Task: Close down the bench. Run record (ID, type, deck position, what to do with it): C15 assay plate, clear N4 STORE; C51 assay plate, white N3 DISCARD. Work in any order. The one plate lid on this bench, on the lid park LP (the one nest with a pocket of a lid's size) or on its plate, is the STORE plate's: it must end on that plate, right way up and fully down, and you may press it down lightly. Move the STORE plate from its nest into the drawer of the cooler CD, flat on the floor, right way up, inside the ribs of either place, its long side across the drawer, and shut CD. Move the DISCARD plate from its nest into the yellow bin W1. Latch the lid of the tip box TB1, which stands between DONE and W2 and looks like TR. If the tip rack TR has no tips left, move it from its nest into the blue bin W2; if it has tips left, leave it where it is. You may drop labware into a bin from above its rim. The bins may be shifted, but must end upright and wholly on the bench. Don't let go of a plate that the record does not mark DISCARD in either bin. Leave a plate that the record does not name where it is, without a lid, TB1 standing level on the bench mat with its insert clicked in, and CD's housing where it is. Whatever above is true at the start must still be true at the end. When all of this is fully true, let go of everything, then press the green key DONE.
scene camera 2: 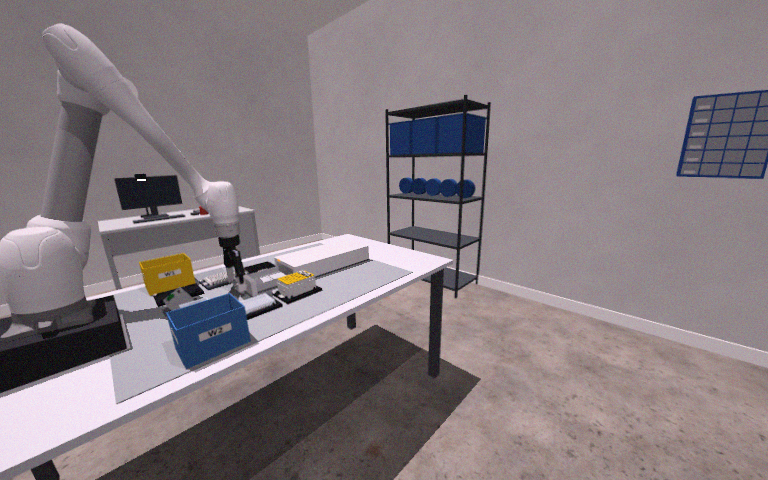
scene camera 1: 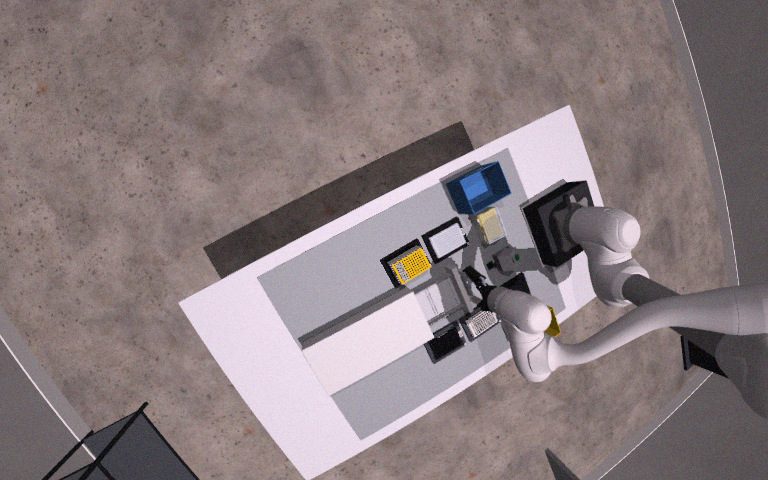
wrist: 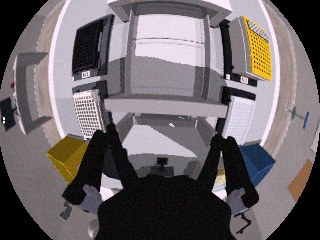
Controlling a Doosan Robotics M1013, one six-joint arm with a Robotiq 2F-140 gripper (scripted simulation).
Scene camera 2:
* my gripper: 237,286
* white cooler CD: 319,260
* tip rack TR: 295,284
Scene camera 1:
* blue bin W2: 485,188
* white cooler CD: 346,352
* tip rack TR: 413,262
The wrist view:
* my gripper: 165,120
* yellow bin W1: 69,152
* blue bin W2: 256,158
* tip rack TR: 251,58
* dark gridded plate: 82,61
